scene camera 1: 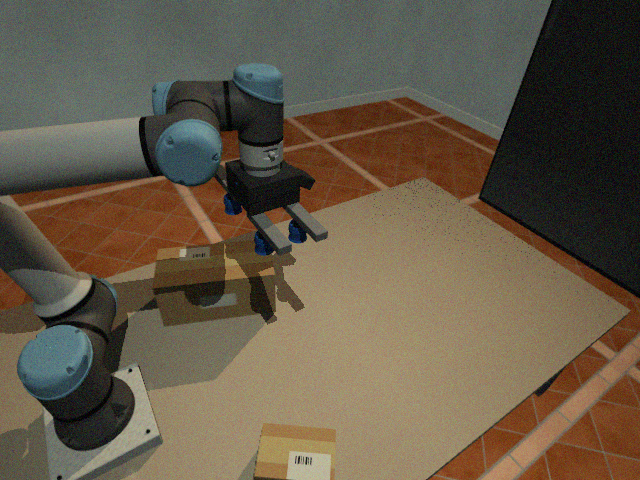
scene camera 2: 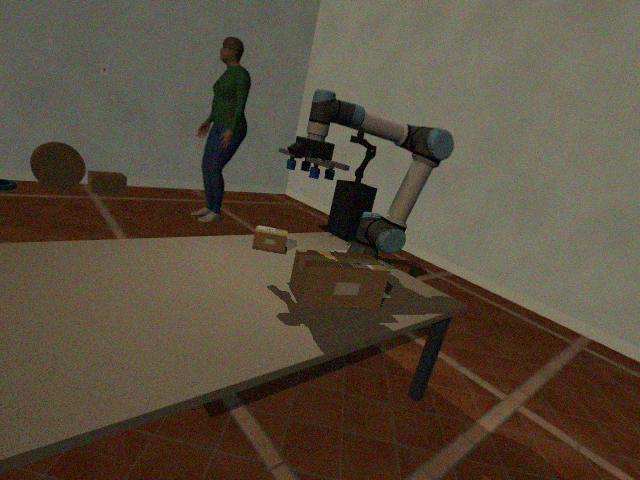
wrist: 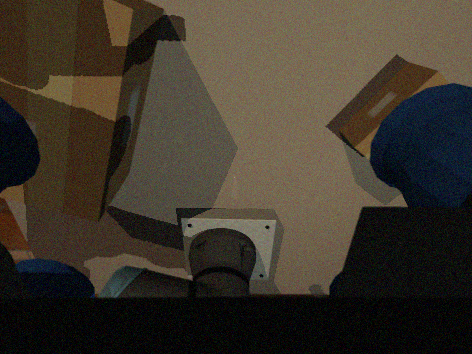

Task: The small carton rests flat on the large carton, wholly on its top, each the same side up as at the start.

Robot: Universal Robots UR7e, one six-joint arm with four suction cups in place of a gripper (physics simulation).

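Pixels of known places: hand, tool point: (scene camera 2: 309, 173) (wrist: 210, 226); arm's base, link origin: (scene camera 1: 97, 413) (wrist: 222, 252).
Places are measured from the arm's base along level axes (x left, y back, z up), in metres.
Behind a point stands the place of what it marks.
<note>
The large carton (scene camera 1: 173, 305) {x 0.179, y -0.220, z 0.047 m} (scene camera 2: 320, 290) {x 0.253, y -0.469, z 0.033 m} (wrist: 90, 165) {x 0.179, y -0.287, z 0.117 m} stands on the table, with a barcode label on its top near one end and the arm's shadow across it. The small carton (scene camera 1: 297, 444) {x -0.287, y -0.328, z 0.045 m} (scene camera 2: 270, 241) {x -0.256, y -0.347, z 0.008 m} (wrist: 407, 77) {x -0.288, y -0.392, z 0.001 m} stands apart on the table, at the bottom edge of scene camera 1; a barcode label and a light tape strip show on its top. In the wrist view a blue cup hides part of it. My gripper (scene camera 1: 264, 223) {x -0.003, y -0.405, z 0.372 m} (scene camera 2: 310, 168) {x -0.003, y -0.405, z 0.372 m}, four blue suction cups pointing down, hangs above and near the large carton, clear of its top. Suction is off and the cups hold nothing.
The table (scene camera 1: 413, 310) {x -0.103, y -0.829, z -0.032 m} (scene camera 2: 129, 310) {x 0.093, y -1.007, z -0.033 m} carries the arm's base plate (scene camera 1: 142, 413) {x -0.049, y -0.082, z 0.005 m} (wrist: 270, 240) {x -0.105, y -0.042, z 0.004 m}, near both cartons. A black panel (scene camera 1: 578, 155) stands beyond the table's far side. A person (scene camera 2: 227, 108) in a green top stands behind the table. A black box (scene camera 2: 351, 209) stands behind the arm.
</note>
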